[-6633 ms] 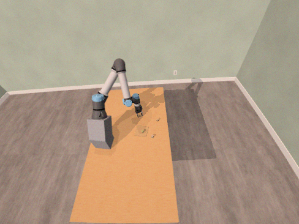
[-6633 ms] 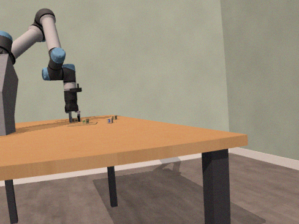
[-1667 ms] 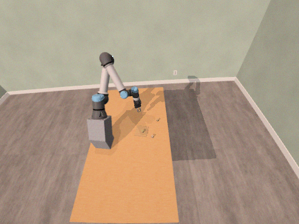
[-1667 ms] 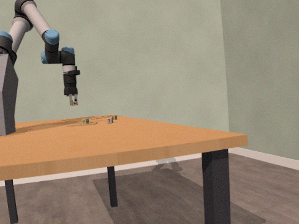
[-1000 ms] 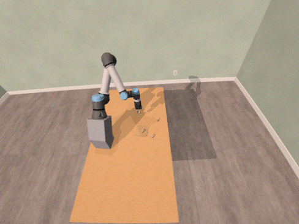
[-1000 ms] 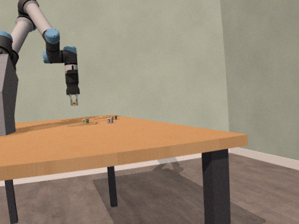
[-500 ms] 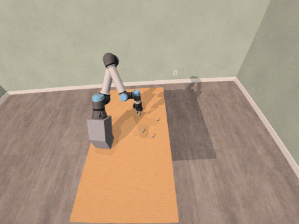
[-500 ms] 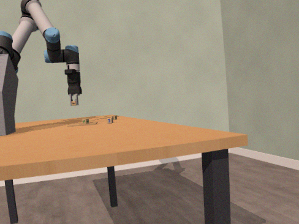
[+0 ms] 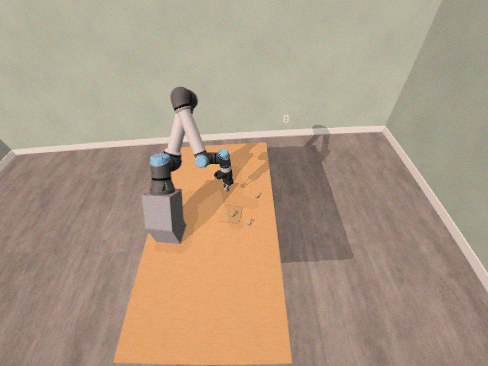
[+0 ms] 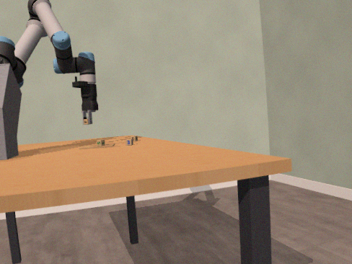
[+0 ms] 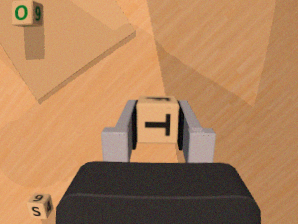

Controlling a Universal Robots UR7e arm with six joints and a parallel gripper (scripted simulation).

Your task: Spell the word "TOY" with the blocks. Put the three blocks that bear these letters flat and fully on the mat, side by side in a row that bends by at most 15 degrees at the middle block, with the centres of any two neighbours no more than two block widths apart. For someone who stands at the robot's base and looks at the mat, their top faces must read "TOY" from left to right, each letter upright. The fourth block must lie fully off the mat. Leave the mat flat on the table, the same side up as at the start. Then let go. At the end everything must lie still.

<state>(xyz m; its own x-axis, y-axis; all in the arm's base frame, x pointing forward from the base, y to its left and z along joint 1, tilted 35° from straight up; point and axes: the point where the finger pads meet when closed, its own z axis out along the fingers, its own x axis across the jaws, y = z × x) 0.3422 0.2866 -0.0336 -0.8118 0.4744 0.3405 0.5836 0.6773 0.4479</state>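
Right now the tan mat is 5 cm ahead of my hand, 14 cm to the right of it and 12 cm below it. The rest, counted from my hand: O block: 6 cm ahead, 15 cm to the right, 10 cm below; then Y block: 18 cm ahead, 21 cm to the right, 11 cm below; then T block: 1 cm below.
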